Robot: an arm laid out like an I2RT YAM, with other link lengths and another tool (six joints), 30 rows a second.
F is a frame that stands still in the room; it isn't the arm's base.
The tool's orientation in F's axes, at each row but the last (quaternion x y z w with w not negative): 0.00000, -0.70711, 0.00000, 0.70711; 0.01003, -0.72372, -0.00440, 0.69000; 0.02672, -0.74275, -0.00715, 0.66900; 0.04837, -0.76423, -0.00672, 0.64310
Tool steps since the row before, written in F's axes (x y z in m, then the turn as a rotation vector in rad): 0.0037, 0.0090, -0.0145, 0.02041, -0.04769, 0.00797; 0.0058, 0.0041, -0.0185, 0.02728, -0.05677, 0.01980; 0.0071, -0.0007, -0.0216, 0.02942, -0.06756, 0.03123; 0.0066, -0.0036, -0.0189, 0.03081, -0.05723, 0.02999
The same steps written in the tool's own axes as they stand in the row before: -0.0145, 0.0090, -0.0037, 0.00797, -0.04769, -0.02041; -0.0188, 0.0037, -0.0049, 0.01964, -0.05659, -0.02777; -0.0222, -0.0019, -0.0048, 0.03131, -0.06689, -0.03082; -0.0194, -0.0054, -0.0030, 0.02900, -0.05679, -0.03251
